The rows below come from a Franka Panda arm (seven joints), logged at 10 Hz.
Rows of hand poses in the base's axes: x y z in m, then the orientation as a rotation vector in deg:
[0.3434 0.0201 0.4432 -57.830 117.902 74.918]
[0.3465 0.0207 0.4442 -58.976 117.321 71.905]
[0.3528 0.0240 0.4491 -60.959 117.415 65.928]
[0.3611 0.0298 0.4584 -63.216 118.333 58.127]
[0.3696 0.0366 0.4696 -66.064 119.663 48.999]
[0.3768 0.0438 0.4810 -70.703 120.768 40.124]
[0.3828 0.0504 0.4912 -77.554 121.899 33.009]
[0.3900 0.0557 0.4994 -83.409 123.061 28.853]
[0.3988 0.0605 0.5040 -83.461 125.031 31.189]
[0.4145 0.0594 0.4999 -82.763 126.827 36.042]
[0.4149 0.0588 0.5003 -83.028 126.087 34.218]
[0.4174 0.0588 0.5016 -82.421 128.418 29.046]
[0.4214 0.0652 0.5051 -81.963 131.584 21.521]
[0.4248 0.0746 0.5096 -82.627 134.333 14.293]
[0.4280 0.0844 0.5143 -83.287 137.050 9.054]
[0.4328 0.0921 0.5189 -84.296 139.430 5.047]
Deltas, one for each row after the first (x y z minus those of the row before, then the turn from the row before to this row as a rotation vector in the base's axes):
[0.0031 0.0006 0.0010 -1.224 -2.280 -0.354]
[0.0063 0.0033 0.0049 -3.186 -3.557 -0.806]
[0.0083 0.0058 0.0093 -4.708 -3.863 -1.169]
[0.0085 0.0068 0.0112 -5.992 -4.007 -1.064]
[0.0072 0.0072 0.0114 -6.695 -3.535 0.486]
[0.0060 0.0066 0.0102 -6.919 -1.853 2.647]
[0.0072 0.0053 0.0082 -5.125 -0.093 2.710]
[0.0088 0.0048 0.0046 0.118 2.647 0.011]
[0.0157 -0.0011 -0.0041 1.655 3.701 0.081]
[0.0004 -0.0006 0.0004 -0.575 -1.445 -0.019]
[0.0025 0.0000 0.0013 -3.472 -1.124 -1.941]
[0.0040 0.0064 0.0035 -5.233 -1.427 -2.408]
[0.0034 0.0094 0.0045 -5.417 -0.972 -1.442]
[0.0032 0.0098 0.0047 -4.356 0.102 -1.107]
[0.0048 0.0077 0.0046 -3.644 0.609 -0.606]

